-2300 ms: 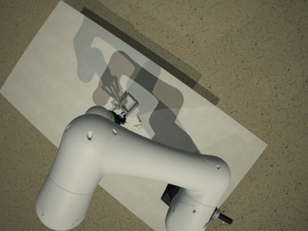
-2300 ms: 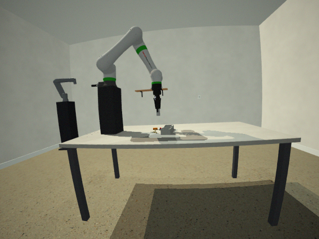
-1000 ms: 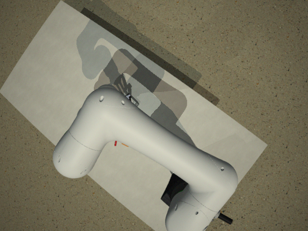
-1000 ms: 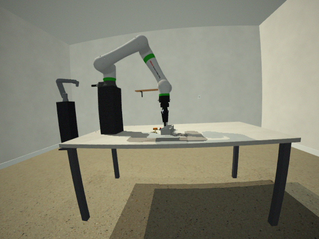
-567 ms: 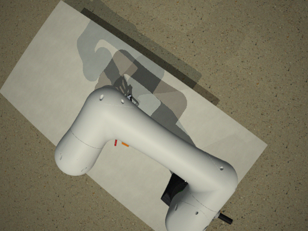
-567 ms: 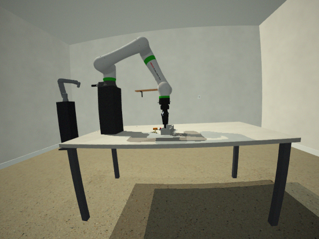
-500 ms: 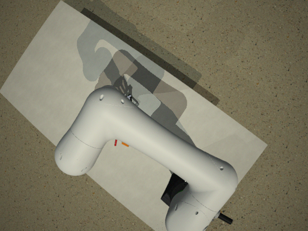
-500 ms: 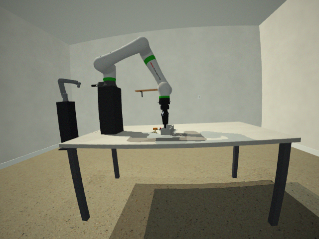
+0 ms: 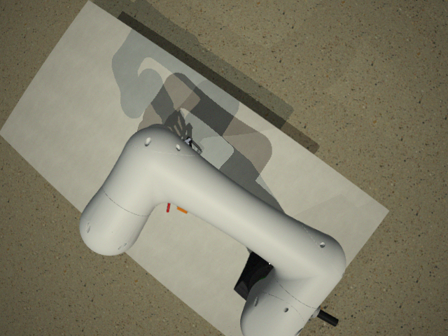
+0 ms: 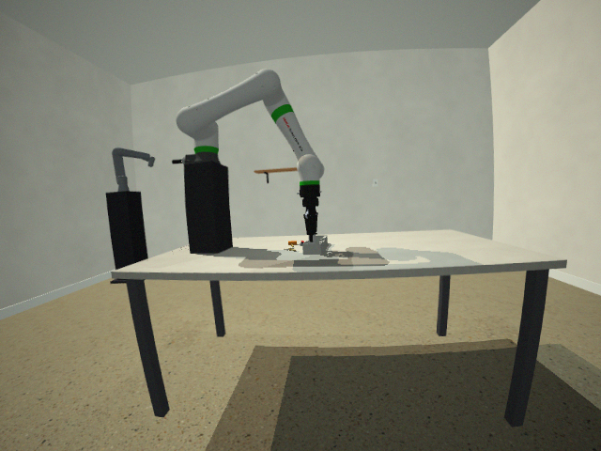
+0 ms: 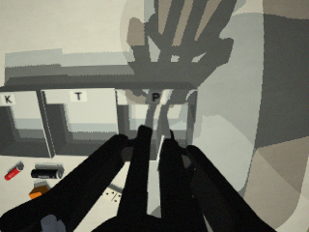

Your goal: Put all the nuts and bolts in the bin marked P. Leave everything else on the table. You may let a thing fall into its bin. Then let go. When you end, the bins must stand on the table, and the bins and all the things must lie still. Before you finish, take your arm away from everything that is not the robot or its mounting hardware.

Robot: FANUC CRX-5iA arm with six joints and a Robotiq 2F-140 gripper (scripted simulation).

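Right now my hand is 20 mm short of the grey bin, 80 mm to the right of it and 30 mm above it. Also, from my hand: white domino-like tile: 110 mm behind, 100 mm to the left, 40 mm below; black cylinder: 50 mm behind, 190 mm to the left, 40 mm below; orange block: 100 mm behind, 220 mm to the left, 40 mm below.
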